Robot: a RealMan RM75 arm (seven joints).
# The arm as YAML. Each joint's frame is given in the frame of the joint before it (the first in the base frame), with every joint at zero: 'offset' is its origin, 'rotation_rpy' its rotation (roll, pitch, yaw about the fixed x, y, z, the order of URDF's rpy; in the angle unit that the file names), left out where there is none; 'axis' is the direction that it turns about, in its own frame. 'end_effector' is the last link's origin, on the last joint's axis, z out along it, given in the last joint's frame.
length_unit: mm
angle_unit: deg
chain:
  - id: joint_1
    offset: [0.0, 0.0, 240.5]
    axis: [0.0, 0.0, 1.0]
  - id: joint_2
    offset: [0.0, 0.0, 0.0]
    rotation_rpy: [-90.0, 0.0, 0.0]
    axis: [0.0, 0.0, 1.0]
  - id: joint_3
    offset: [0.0, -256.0, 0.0]
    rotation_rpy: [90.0, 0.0, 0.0]
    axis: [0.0, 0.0, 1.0]
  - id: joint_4
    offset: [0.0, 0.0, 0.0]
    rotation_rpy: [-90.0, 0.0, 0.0]
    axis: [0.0, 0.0, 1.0]
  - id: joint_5
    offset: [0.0, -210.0, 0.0]
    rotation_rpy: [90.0, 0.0, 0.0]
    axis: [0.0, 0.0, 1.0]
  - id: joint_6
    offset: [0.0, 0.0, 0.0]
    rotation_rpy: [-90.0, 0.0, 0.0]
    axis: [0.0, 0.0, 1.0]
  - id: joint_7
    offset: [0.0, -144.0, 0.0]
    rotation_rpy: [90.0, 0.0, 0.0]
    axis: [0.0, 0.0, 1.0]
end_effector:
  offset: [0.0, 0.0, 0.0]
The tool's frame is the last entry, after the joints.
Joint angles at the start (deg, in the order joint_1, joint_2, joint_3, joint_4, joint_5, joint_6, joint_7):
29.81 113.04 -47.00 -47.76 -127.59 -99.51 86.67
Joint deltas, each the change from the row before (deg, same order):
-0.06 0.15 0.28 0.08 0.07 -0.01 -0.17
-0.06 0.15 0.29 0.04 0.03 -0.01 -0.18
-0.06 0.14 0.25 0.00 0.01 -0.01 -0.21
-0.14 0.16 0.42 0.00 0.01 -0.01 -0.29
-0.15 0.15 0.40 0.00 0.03 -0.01 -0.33
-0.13 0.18 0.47 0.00 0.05 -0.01 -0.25
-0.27 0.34 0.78 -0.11 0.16 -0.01 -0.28
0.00 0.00 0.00 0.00 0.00 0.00 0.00
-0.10 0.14 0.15 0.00 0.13 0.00 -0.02
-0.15 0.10 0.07 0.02 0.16 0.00 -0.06
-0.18 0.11 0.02 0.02 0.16 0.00 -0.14
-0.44 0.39 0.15 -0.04 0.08 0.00 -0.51
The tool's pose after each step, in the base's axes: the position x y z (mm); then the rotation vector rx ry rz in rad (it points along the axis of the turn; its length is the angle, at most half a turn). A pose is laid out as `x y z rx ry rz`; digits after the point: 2 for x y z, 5 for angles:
278.95 314.98 39.82 -3.00188 0.57520 0.22377
278.97 314.61 39.32 -2.99938 0.57528 0.23208
278.98 314.28 38.89 -2.99733 0.57354 0.23868
279.48 313.67 38.69 -2.99258 0.57305 0.24793
280.01 313.03 38.53 -2.98795 0.57148 0.25702
280.34 312.50 38.32 -2.98213 0.57200 0.26828
280.76 311.59 38.04 -2.97054 0.57525 0.28848
280.76 311.59 38.04 -2.97054 0.57525 0.28848
280.70 311.12 37.46 -2.96794 0.57814 0.29649
280.93 310.41 36.96 -2.96598 0.58073 0.30334
281.26 309.49 36.28 -2.96494 0.58170 0.30954
282.28 306.95 34.07 -2.96375 0.58105 0.31995

